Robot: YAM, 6 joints.
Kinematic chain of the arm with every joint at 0, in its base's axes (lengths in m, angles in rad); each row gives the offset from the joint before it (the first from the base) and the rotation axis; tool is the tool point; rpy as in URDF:
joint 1: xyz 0 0 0.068 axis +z
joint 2: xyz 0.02 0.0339 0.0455 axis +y
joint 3: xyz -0.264 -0.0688 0 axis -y
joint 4: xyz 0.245 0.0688 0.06 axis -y
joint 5: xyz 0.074 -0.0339 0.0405 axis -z
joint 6: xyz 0.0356 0 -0.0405 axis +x
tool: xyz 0 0 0 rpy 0 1.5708 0
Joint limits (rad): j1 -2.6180..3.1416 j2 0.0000..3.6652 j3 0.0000..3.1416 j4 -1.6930..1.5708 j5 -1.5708..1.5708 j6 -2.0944..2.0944
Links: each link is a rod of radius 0.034 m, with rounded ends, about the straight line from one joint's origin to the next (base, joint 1, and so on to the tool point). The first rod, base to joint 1, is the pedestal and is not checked.
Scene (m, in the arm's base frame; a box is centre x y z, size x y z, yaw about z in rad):
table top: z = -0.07
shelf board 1: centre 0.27 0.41 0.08 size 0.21 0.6 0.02 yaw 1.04
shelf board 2: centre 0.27 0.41 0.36 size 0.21 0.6 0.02 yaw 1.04
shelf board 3: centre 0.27 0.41 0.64 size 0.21 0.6 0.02 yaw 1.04
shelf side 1: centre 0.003 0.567 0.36 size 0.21 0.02 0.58 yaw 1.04
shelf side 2: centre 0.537 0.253 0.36 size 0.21 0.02 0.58 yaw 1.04
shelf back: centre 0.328 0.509 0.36 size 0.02 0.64 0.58 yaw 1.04
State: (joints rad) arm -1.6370 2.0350 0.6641 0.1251 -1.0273 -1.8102
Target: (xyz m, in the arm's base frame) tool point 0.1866 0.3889 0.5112
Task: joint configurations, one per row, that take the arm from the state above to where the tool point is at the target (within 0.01 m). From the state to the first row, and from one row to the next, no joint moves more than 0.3 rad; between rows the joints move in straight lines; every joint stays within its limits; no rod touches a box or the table.
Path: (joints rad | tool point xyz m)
1: -1.3926 1.7758 0.8572 0.2388 -1.1632 -1.7603 | 0.0922 -0.3275 0.1583
2: -1.1482 1.5166 1.0502 0.3526 -1.2990 -1.7104 | 0.1685 -0.2910 0.3110
3: -0.9038 1.2574 1.2433 0.4663 -1.4349 -1.6604 | 0.1857 -0.1788 0.4556
4: -0.6594 0.9982 1.4363 0.5801 -1.5708 -1.6105 | 0.1105 -0.0406 0.5566
5: -0.3726 1.1560 1.5491 0.5489 -1.4510 -1.6438 | 0.1646 -0.0264 0.5677
6: -0.0858 1.3138 1.6619 0.5176 -1.3312 -1.6771 | 0.2183 0.0159 0.5716
7: 0.2010 1.4716 1.7747 0.4864 -1.2114 -1.7104 | 0.2586 0.0867 0.5680
8: 0.4877 1.6294 1.8874 0.4552 -1.0916 -1.7436 | 0.2727 0.1804 0.5567
9: 0.7745 1.7872 2.0002 0.4240 -0.9717 -1.7769 | 0.2504 0.2861 0.5377
10: 1.0613 1.9449 2.1130 0.3928 -0.8519 -1.8102 | 0.1866 0.3889 0.5112

